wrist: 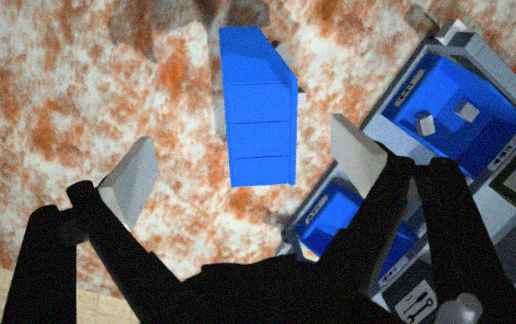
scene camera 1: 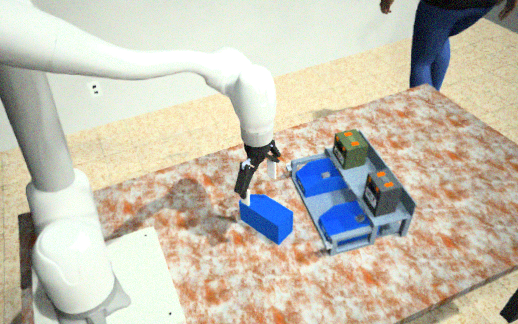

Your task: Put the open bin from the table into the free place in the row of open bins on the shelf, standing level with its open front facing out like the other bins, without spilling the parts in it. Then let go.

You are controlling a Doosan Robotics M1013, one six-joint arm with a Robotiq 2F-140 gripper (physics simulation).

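Pixels of known places: gripper, between the fingertips: (wrist: 243, 144) (scene camera 1: 259, 189); arm's base, origin of its link: (scene camera 1: 89, 297).
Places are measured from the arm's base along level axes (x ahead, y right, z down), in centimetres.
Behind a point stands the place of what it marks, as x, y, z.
Observation:
The blue open bin (scene camera 1: 266, 220) {54.7, 10.5, -3.0} (wrist: 260, 107) {57.2, 5.4, -3.9} lies on its side on the table, apart from the shelf. Its ribbed side wall shows in the wrist view and its opening is turned toward the shelf. Its inside is hidden; small pale pieces show at its right edge there. My gripper (scene camera 1: 258, 184) {55.2, 6.1, -13.4} (wrist: 243, 144) {55.2, 6.1, -13.4} is open and empty above the bin, with one fingertip pad to each side of it in the wrist view. The grey shelf (scene camera 1: 357, 179) {89.9, 15.8, -4.1} holds two blue bins (scene camera 1: 316, 181) {84.6, 1.5, 5.3} (scene camera 1: 345, 217) {80.9, 20.6, 5.1}, level with parts inside, and a free place lies between them.
A green box (scene camera 1: 351, 150) {91.1, 10.2, -13.1} and a dark grey box (scene camera 1: 381, 192) {82.3, 30.9, -15.7} stand on the shelf's upper deck. The shelf's side rails rise at both ends of the bin row. The robot's base stands at the table's left. A person (scene camera 1: 430, 45) stands behind the table's far corner.

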